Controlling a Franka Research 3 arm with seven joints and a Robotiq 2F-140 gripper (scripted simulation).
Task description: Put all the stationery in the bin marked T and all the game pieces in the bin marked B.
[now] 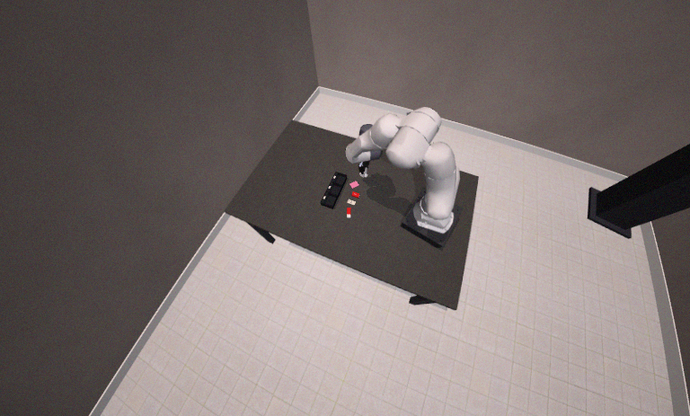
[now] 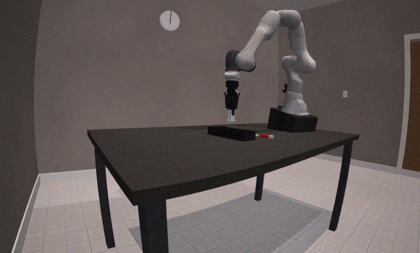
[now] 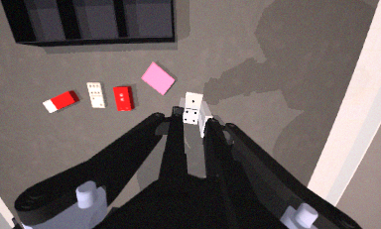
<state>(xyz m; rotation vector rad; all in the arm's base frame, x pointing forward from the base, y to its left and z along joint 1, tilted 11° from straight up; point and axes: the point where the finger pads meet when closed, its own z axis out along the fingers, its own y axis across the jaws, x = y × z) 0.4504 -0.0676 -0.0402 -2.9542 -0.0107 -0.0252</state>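
Now: hand 12 cm short of the black bin row, 18 cm to the right of it and 8 cm above it. The rest, counted from my hand: red-and-white eraser 5 cm behind, 27 cm to the left, 9 cm below; pink block 3 cm ahead, 7 cm to the left, 9 cm below.
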